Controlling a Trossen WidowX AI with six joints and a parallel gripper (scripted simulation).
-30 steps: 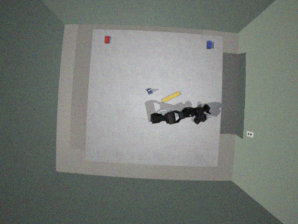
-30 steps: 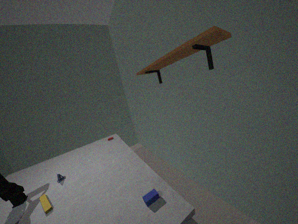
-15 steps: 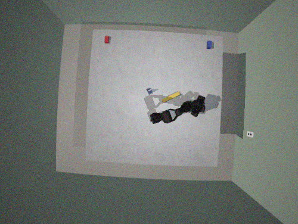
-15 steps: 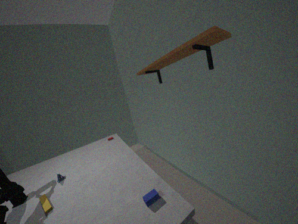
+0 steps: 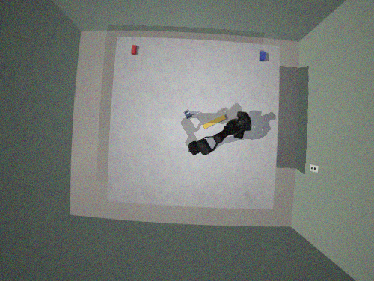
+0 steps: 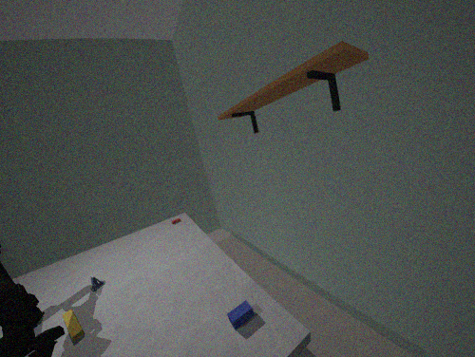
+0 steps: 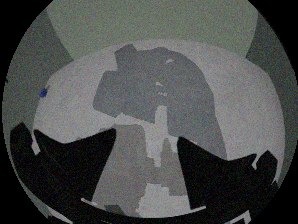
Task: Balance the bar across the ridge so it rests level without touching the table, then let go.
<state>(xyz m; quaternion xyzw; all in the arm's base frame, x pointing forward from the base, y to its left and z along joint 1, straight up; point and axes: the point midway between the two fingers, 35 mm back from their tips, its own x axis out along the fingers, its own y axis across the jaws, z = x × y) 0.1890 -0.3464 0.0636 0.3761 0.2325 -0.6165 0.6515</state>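
Right now the yellow bar is 22 cm to the left of my gripper tip, 3 cm below it and 1 cm ahead of it. The rest, counted from my gripper tip: blue block: 55 cm ahead, 13 cm to the right, 2 cm below; then red block: 87 cm to the left, 55 cm ahead, 3 cm below; then ridge: 42 cm to the left, 6 cm ahead, 2 cm above.
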